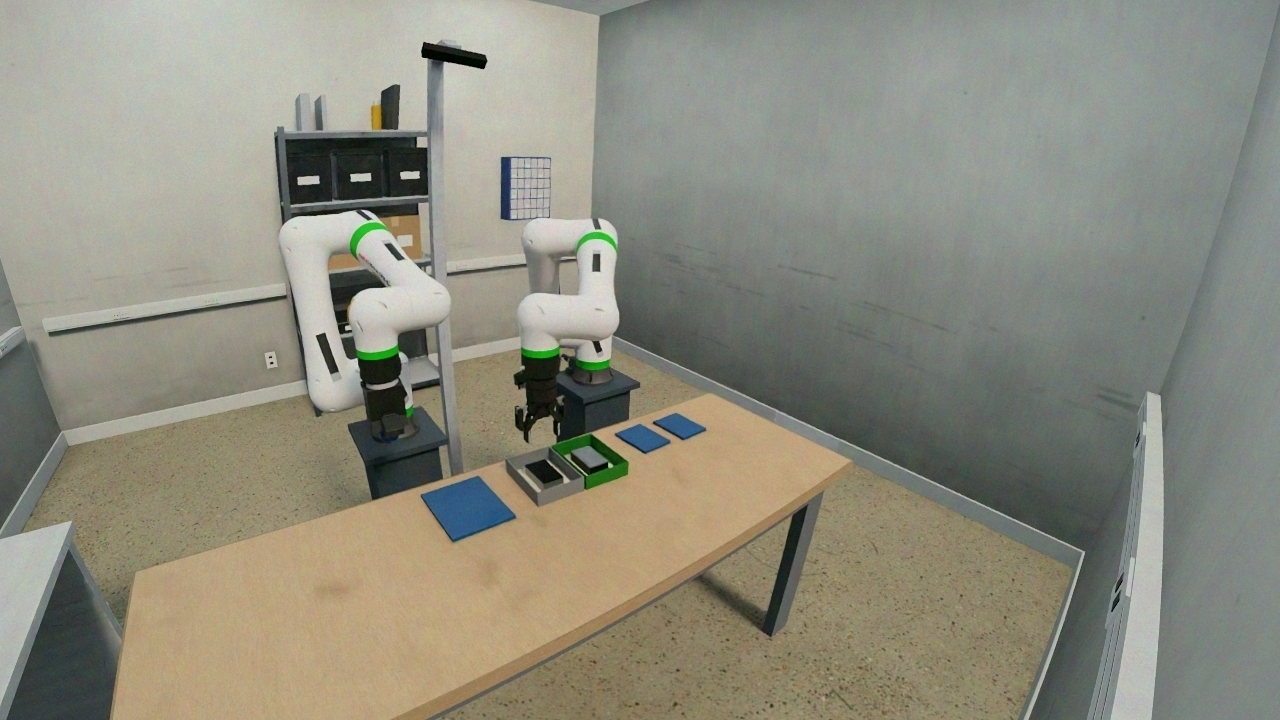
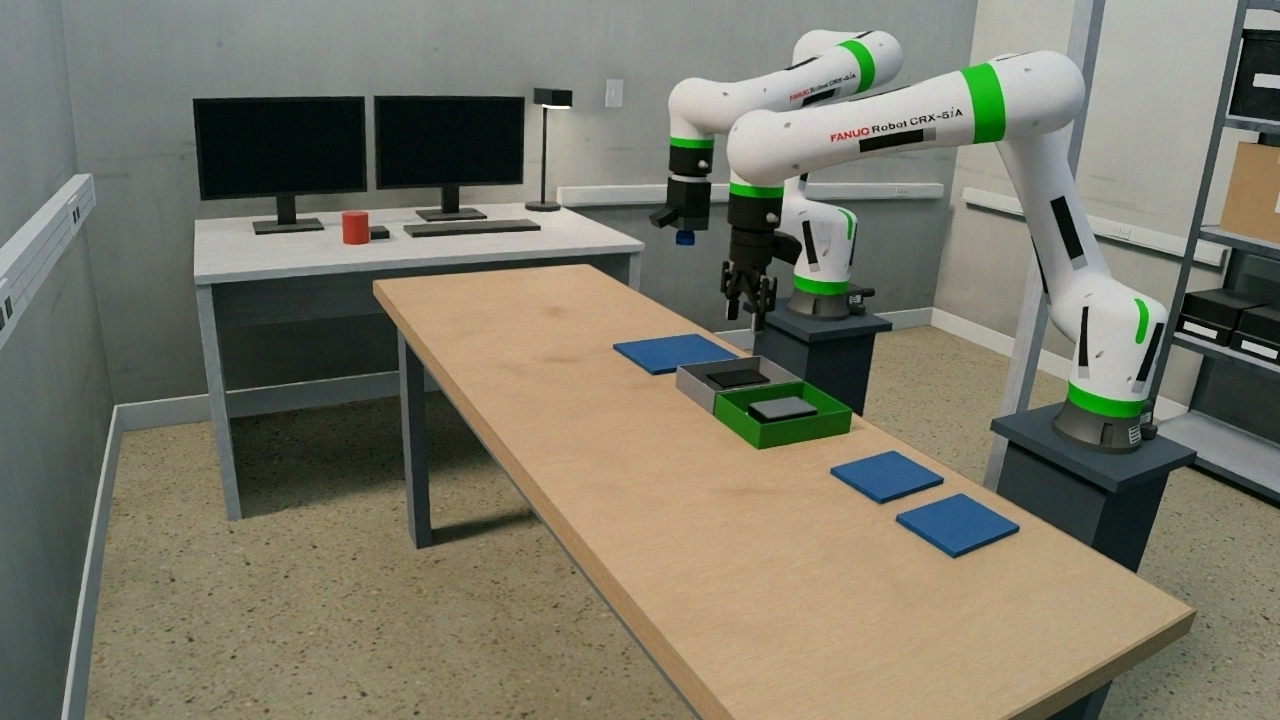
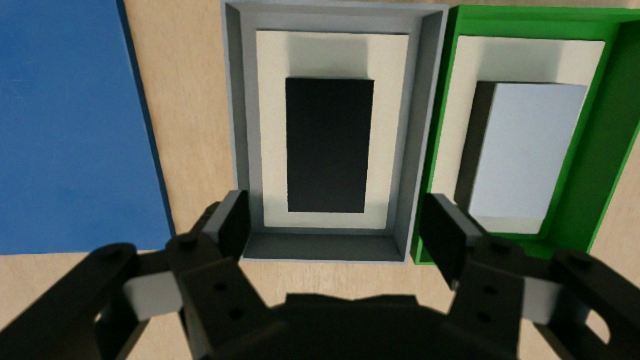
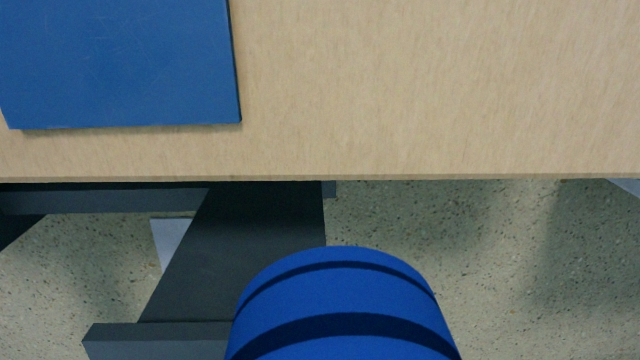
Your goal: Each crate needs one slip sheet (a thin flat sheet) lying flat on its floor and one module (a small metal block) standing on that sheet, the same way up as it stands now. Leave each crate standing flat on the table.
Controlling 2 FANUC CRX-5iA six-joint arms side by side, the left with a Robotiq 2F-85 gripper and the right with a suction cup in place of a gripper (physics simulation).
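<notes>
The grey crate (image 1: 561, 493) (image 2: 700, 386) (image 3: 327, 248) and the green crate (image 1: 610, 475) (image 2: 796, 432) (image 3: 606, 125) stand flat, side by side. A cream slip sheet (image 3: 274, 150) lies flat in the grey crate, with a black-topped module (image 1: 543, 471) (image 2: 739, 377) (image 3: 330, 145) standing on it. Another cream sheet (image 3: 449, 135) lies in the green crate under a light-topped, dark-sided module (image 1: 588, 458) (image 2: 783, 408) (image 3: 530, 145). My left gripper (image 1: 542, 432) (image 2: 746, 317) (image 3: 335, 205) is open, empty, above the grey crate's edge. My right suction cup (image 1: 390, 437) (image 2: 684, 238) (image 4: 345, 305) is empty, beyond the table's edge.
A large blue pad (image 1: 467, 506) (image 2: 673, 352) (image 3: 75, 125) (image 4: 120, 60) lies beside the grey crate. Two smaller blue pads, one nearer (image 1: 641, 437) (image 2: 887, 476) and one farther (image 1: 679, 425) (image 2: 957, 524), lie past the green crate on the table (image 1: 358, 626) (image 2: 554, 420).
</notes>
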